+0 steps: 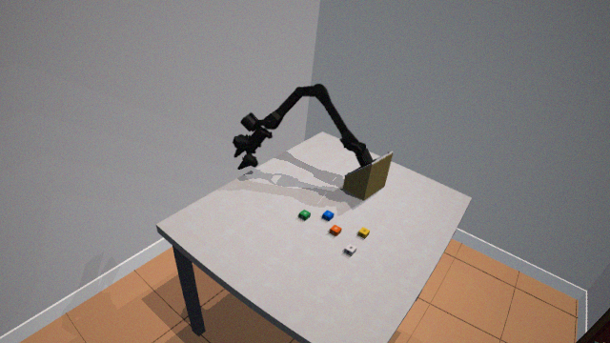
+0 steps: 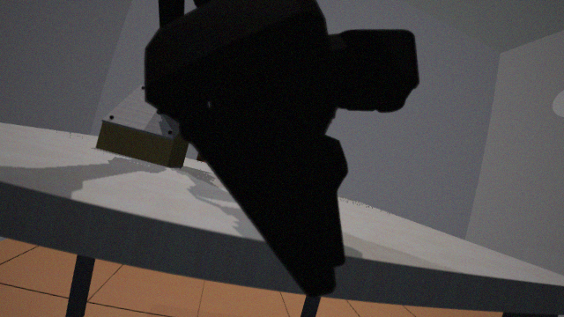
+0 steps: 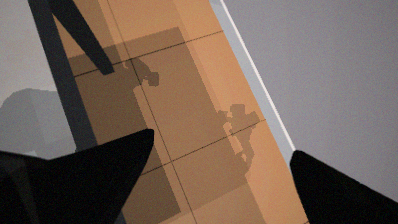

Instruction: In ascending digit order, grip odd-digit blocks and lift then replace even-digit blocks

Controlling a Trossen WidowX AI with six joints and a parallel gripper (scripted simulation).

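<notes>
Right now my gripper tip is 8 cm short of the orange block and 58 cm to the right of it. From my gripper tip the other things lie so: blue block (3 cm ahead, 51 cm to the left); then yellow block (2 cm ahead, 67 cm to the left); then green block (9 cm ahead, 44 cm to the left).
</notes>
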